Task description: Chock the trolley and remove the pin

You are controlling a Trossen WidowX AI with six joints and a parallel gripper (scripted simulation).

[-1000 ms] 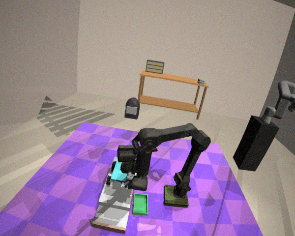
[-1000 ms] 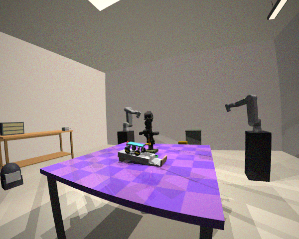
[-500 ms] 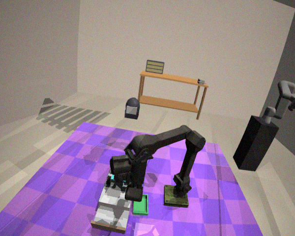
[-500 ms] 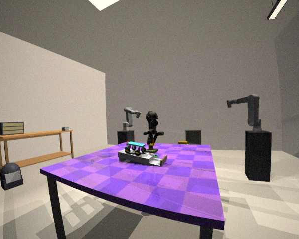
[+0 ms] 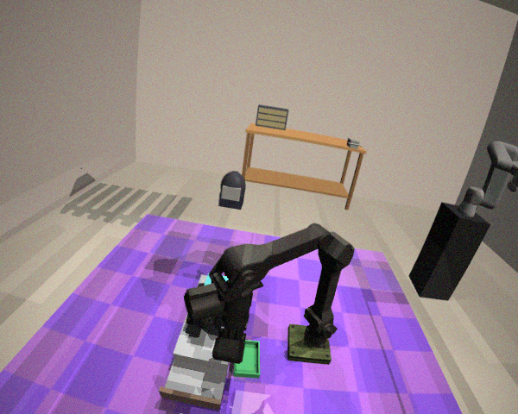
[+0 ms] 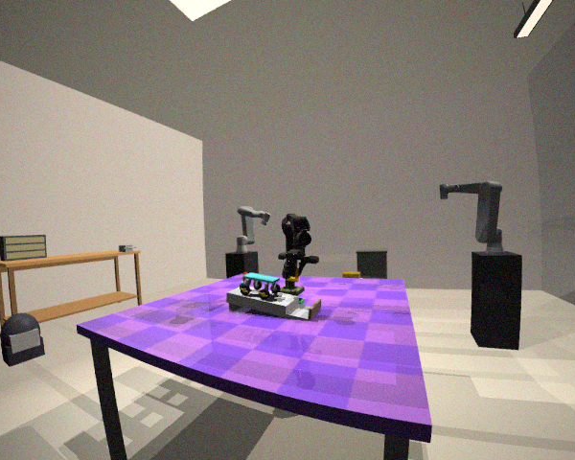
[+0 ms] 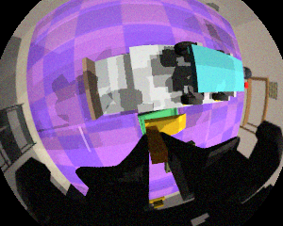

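Right now the red-headed stop pin is 7 cm ahead of my gripper tip, 26 cm to the right of it and 2 cm below it. From my gripper tip the other things lie so: trolley: 9 cm ahead, 15 cm to the right, 4 cm below; then green tray: 4 cm behind, 6 cm to the right, 16 cm below; then brown stop bar: 7 cm ahead, 11 cm to the left, 12 cm below.
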